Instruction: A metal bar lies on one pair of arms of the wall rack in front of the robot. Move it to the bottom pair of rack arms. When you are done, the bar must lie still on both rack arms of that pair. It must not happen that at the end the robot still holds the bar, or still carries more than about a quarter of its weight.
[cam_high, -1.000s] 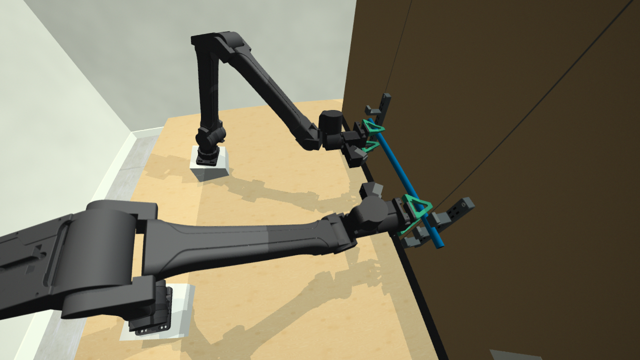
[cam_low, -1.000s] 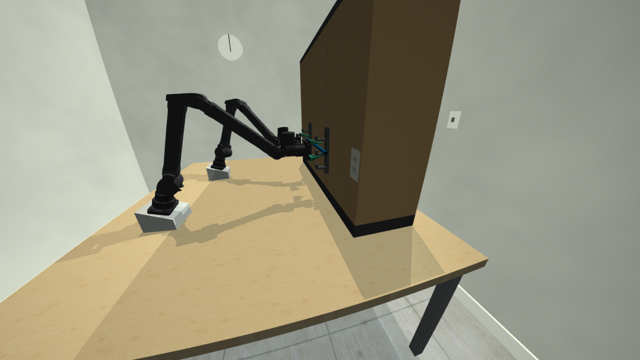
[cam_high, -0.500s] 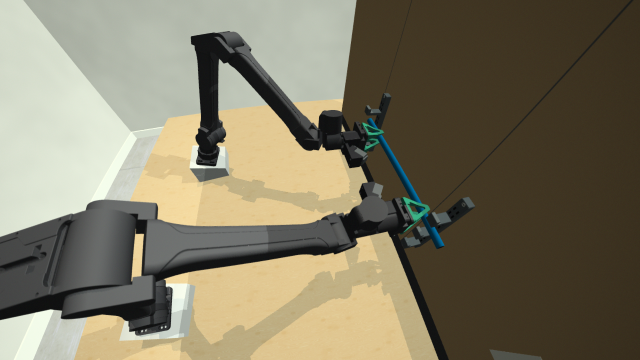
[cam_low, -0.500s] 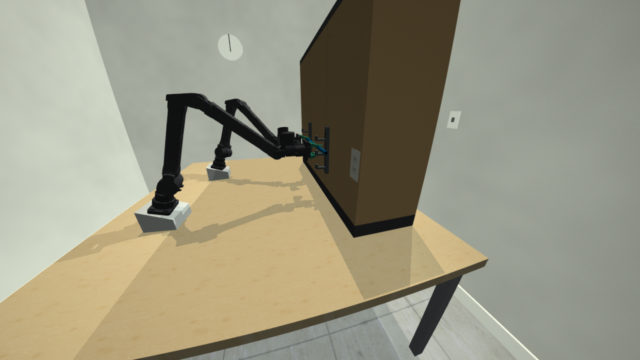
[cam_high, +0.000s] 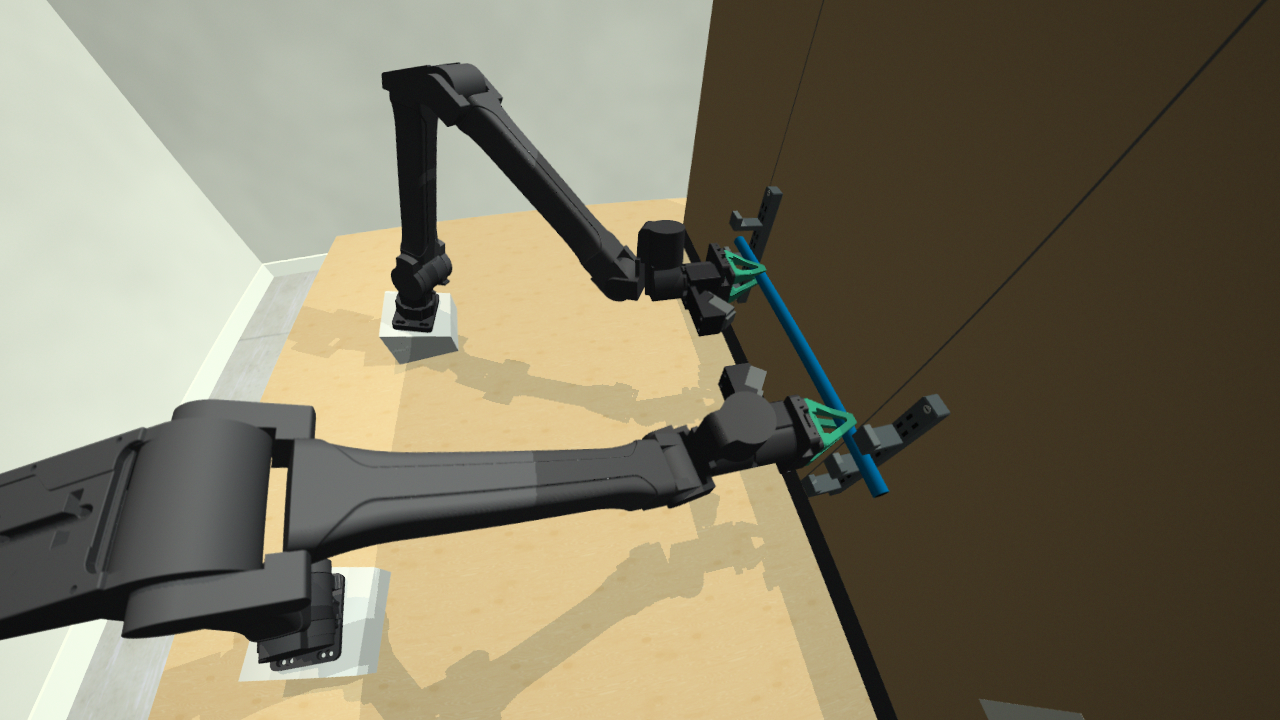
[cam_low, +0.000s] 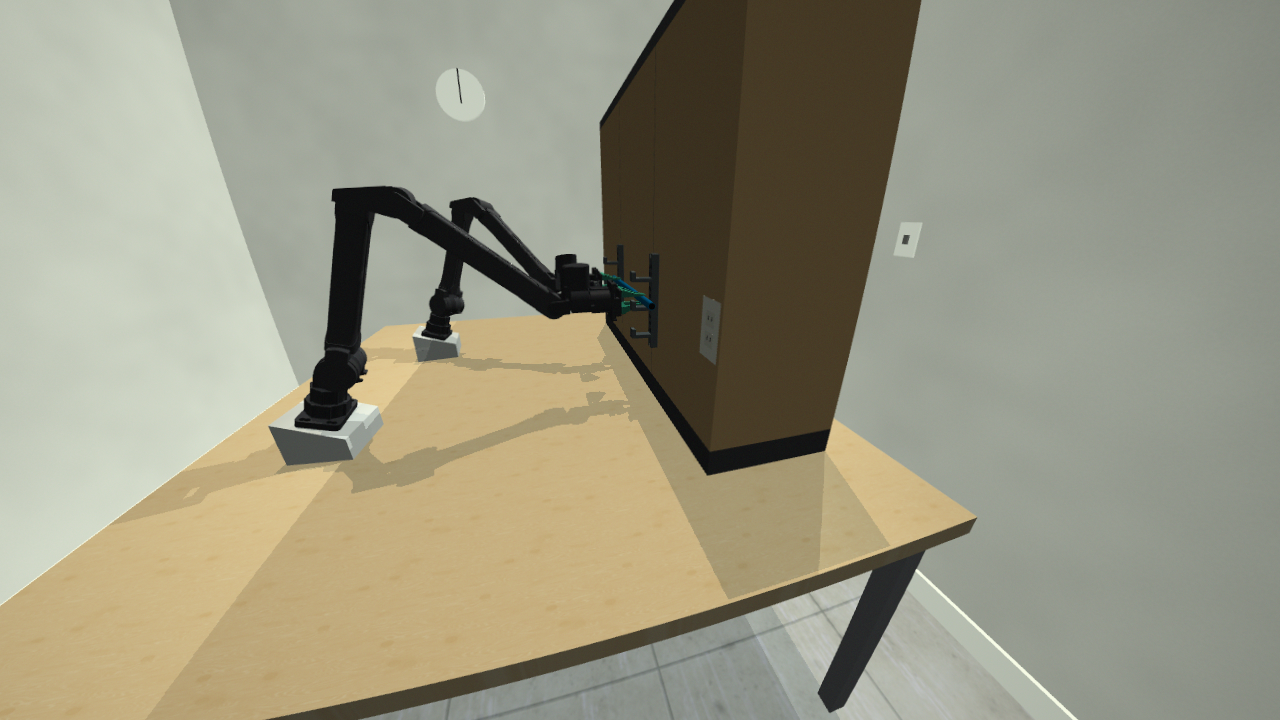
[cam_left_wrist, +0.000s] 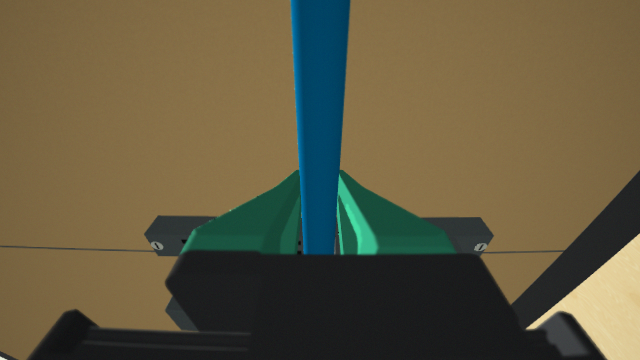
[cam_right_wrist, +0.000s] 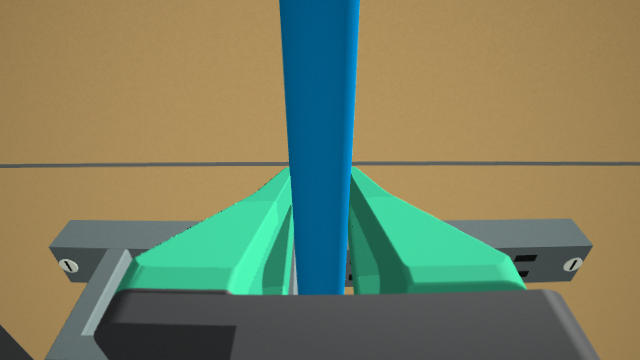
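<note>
Now: left hand 20 mm short of the blue metal bar and 150 mm to the left of it. Also, from my left hand: black plinth (40 mm ahead, 100 mm to the right, 260 mm below); tall brown cabinet (190 mm ahead, 80 mm to the right, 160 mm above).
My right gripper is now 150 mm to the right of the blue metal bar and 20 mm past it. From my right hand the other things lie so: black plinth (260 mm below, 200 mm to the left); then tall brown cabinet (220 mm to the left, 160 mm above, 150 mm ahead).
</note>
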